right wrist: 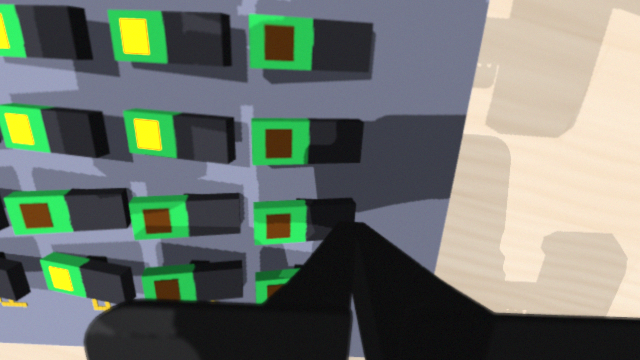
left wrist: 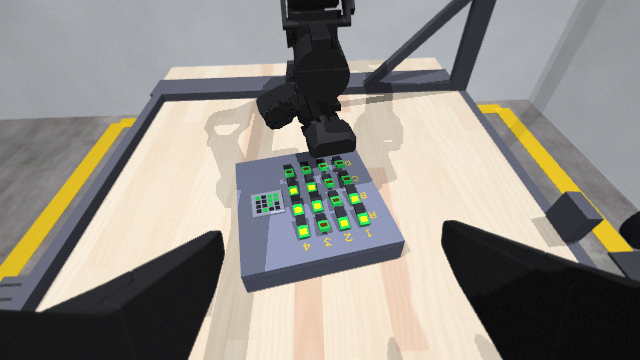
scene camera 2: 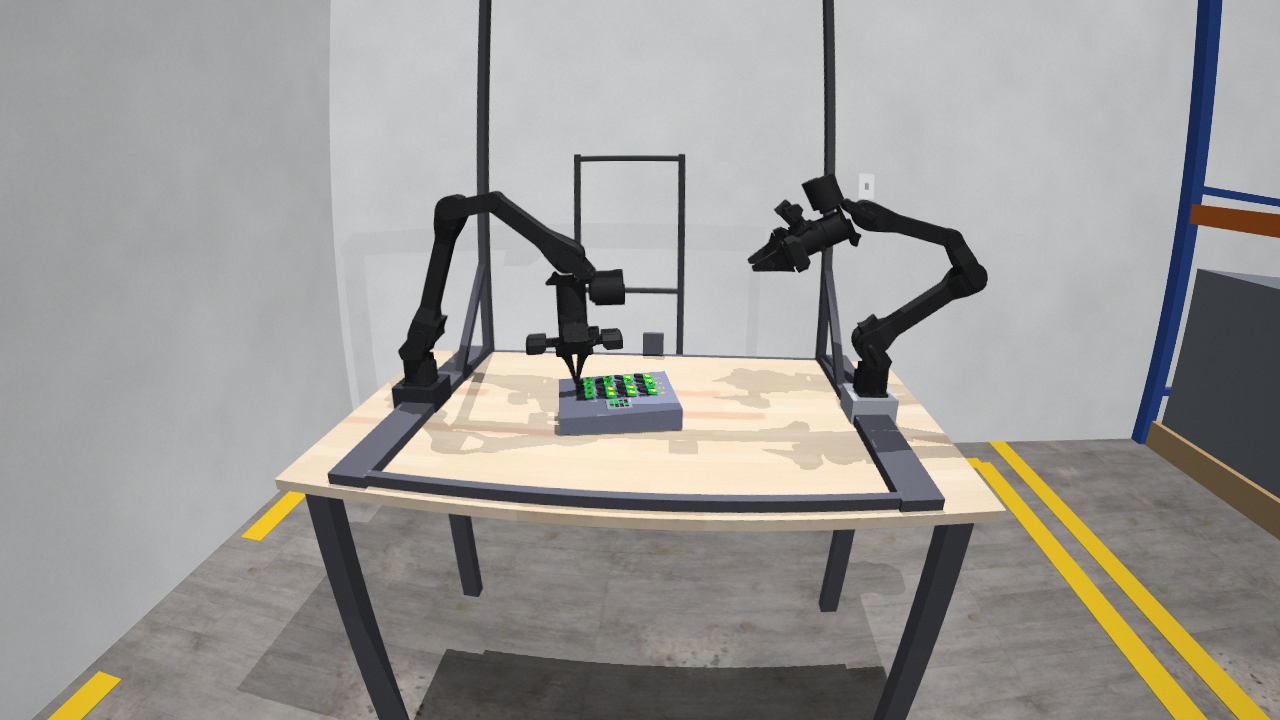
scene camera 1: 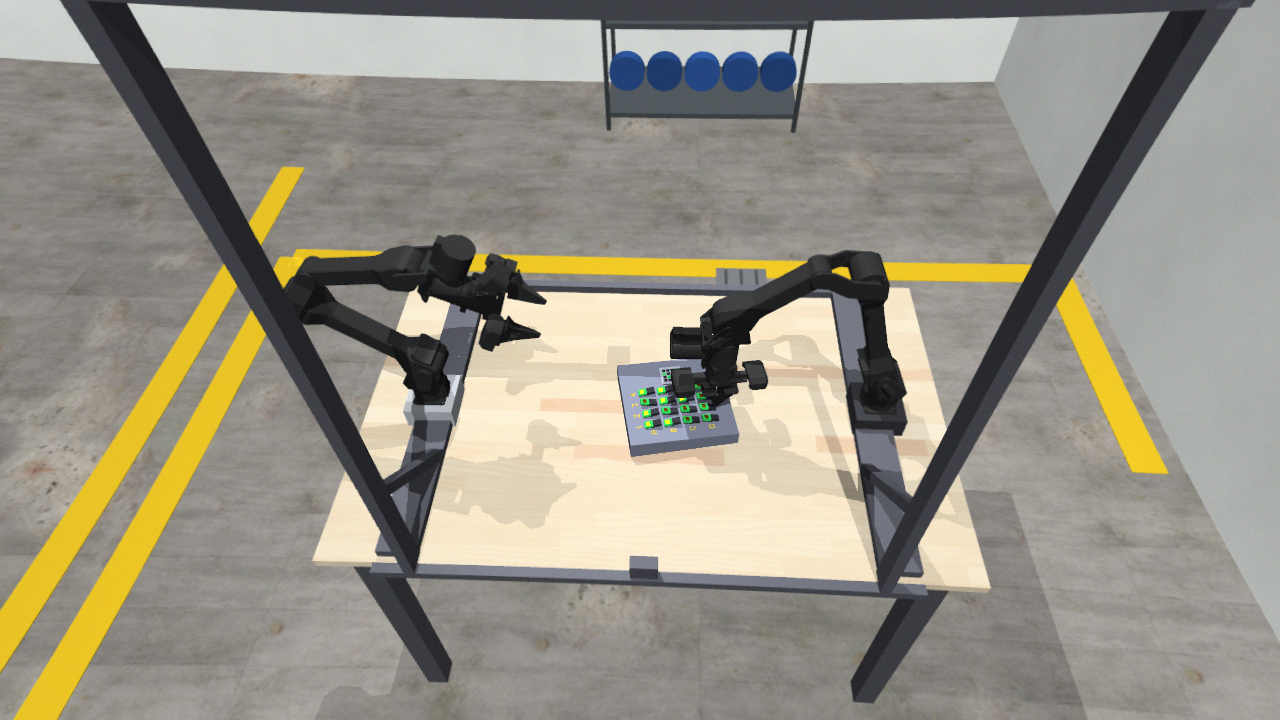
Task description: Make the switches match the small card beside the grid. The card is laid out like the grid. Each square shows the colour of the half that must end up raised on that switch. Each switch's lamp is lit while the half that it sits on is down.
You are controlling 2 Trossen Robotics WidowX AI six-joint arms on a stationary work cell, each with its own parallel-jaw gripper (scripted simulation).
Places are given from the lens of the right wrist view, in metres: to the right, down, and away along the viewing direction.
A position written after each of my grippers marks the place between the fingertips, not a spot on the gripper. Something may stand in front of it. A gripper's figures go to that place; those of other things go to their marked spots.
my right gripper (right wrist: 349,234): 0.01, 0.02, 0.11
switch c4 (right wrist: 205,40): -0.03, -0.04, 0.09
switch d2 (right wrist: 289,221): -0.01, 0.01, 0.11
switch d4 (right wrist: 276,42): -0.01, -0.04, 0.09
